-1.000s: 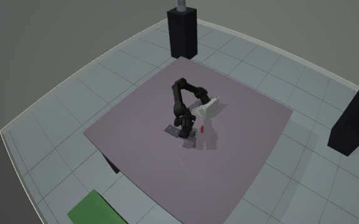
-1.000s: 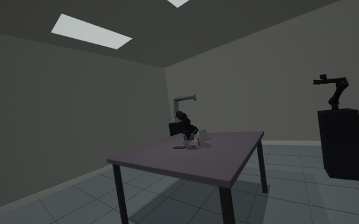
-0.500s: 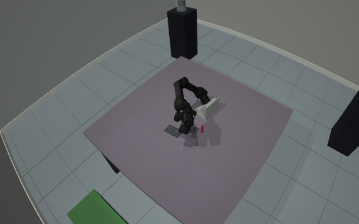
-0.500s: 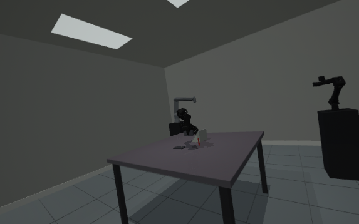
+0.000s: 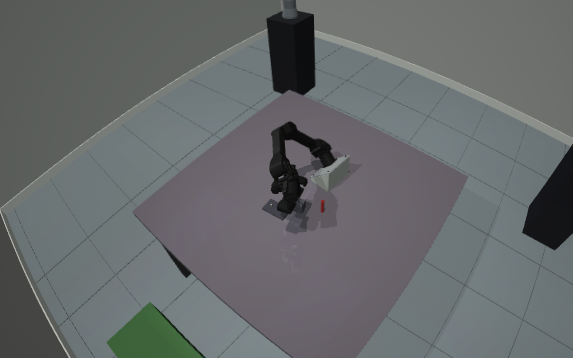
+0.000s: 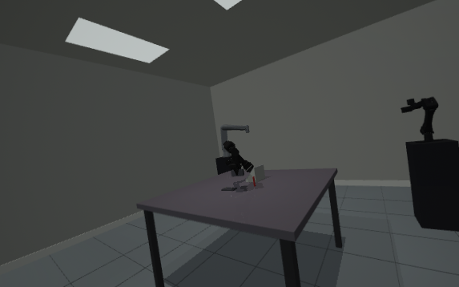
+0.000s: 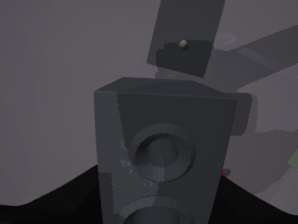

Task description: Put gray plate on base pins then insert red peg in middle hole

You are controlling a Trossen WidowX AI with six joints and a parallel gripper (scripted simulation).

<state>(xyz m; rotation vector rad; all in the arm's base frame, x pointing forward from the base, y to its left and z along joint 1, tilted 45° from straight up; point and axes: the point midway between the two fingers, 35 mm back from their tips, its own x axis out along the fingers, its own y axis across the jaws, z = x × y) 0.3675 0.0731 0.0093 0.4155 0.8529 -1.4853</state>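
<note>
Now: the gray base block 1 cm behind my gripper tip, 11 cm to the right of it and 12 cm below it. From my gripper tip the other things lie so: gray plate (3 cm above); red peg (12 cm behind, 7 cm to the left, 9 cm below).
</note>
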